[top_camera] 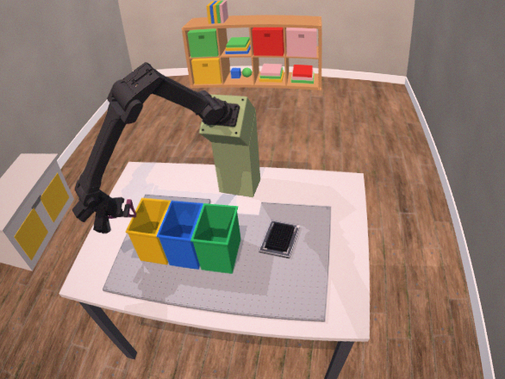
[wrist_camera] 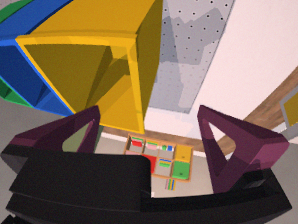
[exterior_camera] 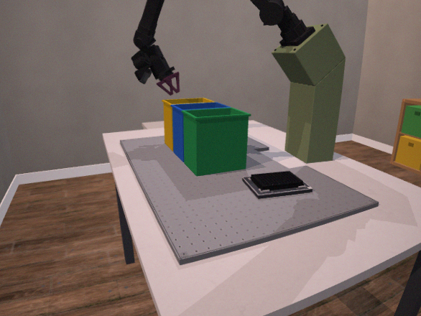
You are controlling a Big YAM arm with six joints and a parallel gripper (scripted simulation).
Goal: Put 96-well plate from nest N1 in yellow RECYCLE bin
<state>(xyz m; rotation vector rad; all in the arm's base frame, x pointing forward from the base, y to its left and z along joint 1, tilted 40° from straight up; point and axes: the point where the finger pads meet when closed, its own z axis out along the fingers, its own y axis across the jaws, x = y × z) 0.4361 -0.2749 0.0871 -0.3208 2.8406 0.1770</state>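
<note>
Right now my hand is 210 mm past the black 96-well plate, 530 mm to the right of it and 190 mm above it. From my hand the other things lie so: yellow bin: 40 mm behind, 80 mm to the left, 120 mm below; then blue bin: 60 mm behind, 200 mm to the left, 120 mm below; then green bin: 80 mm behind, 330 mm to the left, 120 mm below.
</note>
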